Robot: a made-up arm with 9 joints.
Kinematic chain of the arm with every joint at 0, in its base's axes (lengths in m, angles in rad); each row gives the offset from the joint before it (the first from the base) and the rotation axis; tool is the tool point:
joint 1: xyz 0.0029 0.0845 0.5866 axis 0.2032 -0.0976 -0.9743
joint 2: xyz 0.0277 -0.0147 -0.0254 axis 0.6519 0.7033 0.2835
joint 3: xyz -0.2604 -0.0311 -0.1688 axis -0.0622 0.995 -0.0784
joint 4: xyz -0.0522 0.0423 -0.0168 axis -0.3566 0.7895 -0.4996
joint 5: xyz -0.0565 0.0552 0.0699 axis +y
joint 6: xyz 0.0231 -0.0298 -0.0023 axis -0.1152 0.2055 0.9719
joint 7: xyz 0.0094 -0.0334 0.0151 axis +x
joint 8: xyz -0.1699 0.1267 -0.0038 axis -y
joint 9: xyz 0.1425 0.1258 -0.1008 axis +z
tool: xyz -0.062 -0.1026 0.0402
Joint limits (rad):
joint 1: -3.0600..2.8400
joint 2: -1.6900..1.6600
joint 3: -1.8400..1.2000
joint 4: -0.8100..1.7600
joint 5: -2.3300..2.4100
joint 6: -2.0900..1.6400
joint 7: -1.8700..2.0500
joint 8: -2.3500..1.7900
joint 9: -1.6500..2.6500
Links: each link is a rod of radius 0.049 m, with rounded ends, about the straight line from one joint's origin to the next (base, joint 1, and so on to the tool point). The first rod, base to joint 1, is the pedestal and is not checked.
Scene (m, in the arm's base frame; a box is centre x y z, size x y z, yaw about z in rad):
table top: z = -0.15
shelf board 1: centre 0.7 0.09 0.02 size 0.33 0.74 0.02 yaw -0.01
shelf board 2: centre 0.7 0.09 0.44 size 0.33 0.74 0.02 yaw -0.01
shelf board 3: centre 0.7 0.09 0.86 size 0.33 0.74 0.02 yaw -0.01
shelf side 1: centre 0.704 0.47 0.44 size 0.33 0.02 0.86 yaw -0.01
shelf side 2: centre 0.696 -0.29 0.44 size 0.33 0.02 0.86 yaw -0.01
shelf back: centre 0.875 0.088 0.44 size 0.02 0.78 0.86 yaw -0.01
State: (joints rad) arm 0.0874 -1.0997 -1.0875 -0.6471 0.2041 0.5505 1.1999 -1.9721 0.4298
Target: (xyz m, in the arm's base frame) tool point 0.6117 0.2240 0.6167
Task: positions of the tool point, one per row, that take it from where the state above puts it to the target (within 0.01 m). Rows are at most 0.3 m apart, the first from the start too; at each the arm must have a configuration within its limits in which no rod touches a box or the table.
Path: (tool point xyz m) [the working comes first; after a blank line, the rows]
Joints at the target: 2.4220 -0.2914 -0.4857 0.2214 0.4785 -0.1118 1.2401 -1.9802 1.0578
Straight joint move there: touches shelf board 2, shelf side 1, the table top.

1: -0.3471 -0.1454 0.0031
2: -0.4317 0.1112 0.0808
3: -0.3917 0.3127 0.2415
4: -0.2700 0.3876 0.4221
5: -0.1381 0.3284 0.5529
6: -0.0244 0.4224 0.5643
7: 0.1371 0.4454 0.5820
8: 0.2975 0.3755 0.6017
9: 0.4009 0.2261 0.6167
10: 0.5076 0.2432 0.6288
11: 0.6117 0.2240 0.6167

